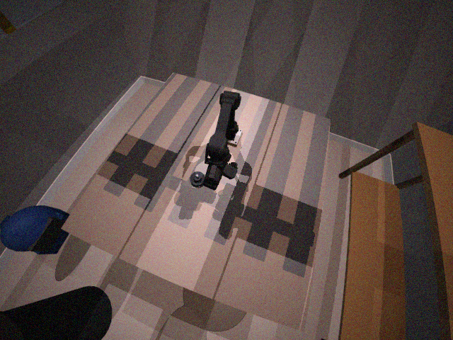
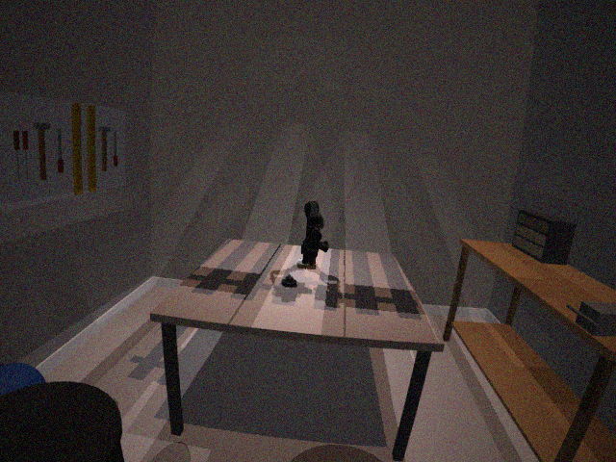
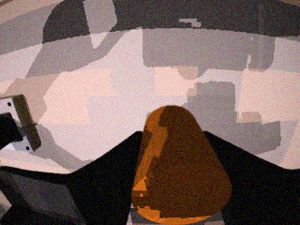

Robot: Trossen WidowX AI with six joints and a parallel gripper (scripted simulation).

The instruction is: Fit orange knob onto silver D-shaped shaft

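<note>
Now: the round dark pedestal 120 mm to the right of my gripper tip and 100 mm below it. Round my gripper tip: orange knob (30 mm above).
</note>
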